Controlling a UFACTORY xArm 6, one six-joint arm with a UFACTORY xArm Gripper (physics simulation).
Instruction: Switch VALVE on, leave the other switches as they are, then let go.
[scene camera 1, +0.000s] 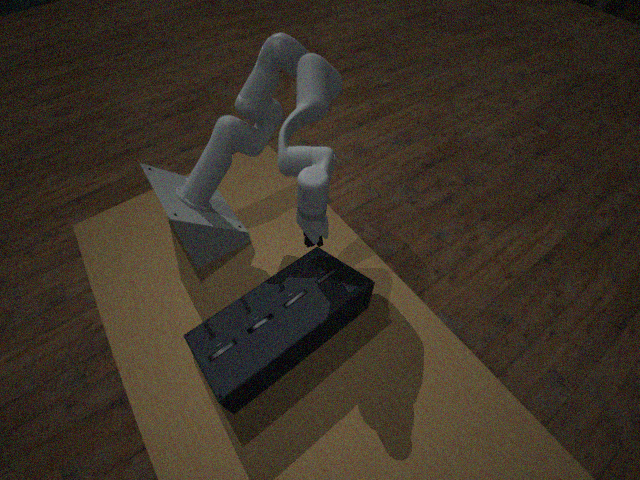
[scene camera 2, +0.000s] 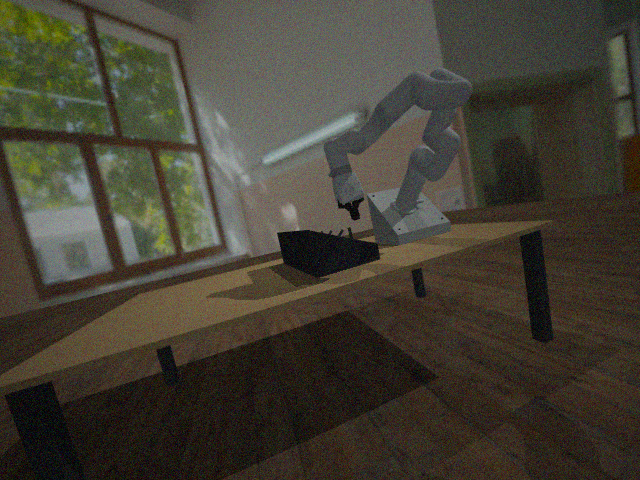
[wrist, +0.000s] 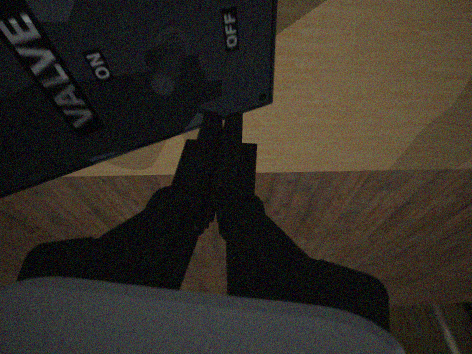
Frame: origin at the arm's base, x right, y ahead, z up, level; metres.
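Seen in the pictures: gripper, between the fingertips: (scene camera 1: 310, 243) (scene camera 2: 356, 219) (wrist: 225, 137); arm's base, origin of its link: (scene camera 1: 193, 199) (scene camera 2: 403, 205).
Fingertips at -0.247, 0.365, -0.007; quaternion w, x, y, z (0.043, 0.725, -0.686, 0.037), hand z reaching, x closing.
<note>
Pixels of each thing's top centre, then the offset from my fingertips to it, as dx, dy, dz. "pt": a spot on its surface instead. Level surfaces: height alone.
- OFF label, a spot on its surface: (wrist: 230, 30) pt +0.016, -0.002, -0.087
- VALVE switch, centre of its top: (wrist: 163, 87) +0.011, +0.031, -0.023
- wooden table, height of its surface: dz -0.160
A black switch box (scene camera 1: 305, 325) (scene camera 2: 320, 255) (wrist: 130, 35) with a sloped top stands on the table. In the wrist view its VALVE label (wrist: 47, 70), ON label (wrist: 98, 66) and OFF label (wrist: 230, 30) show. The VALVE switch (wrist: 162, 83) is a dim rounded shape between ON and OFF; which way it leans is hard to tell. My gripper (scene camera 1: 313, 244) (scene camera 2: 355, 217) (wrist: 225, 137) is shut and empty. It is above the VALVE end of the box, and in the wrist view its tips overlap the box edge below OFF, beside the switch.
Other small levers (scene camera 1: 208, 330) (scene camera 1: 245, 304) (scene camera 1: 280, 285) stand along the box top, beside light label plates. The arm's wedge-shaped base (scene camera 1: 206, 248) (scene camera 2: 385, 227) is behind the box on the wooden table (scene camera 1: 129, 320) (scene camera 2: 155, 315). Dark shadows lie over the box and table.
</note>
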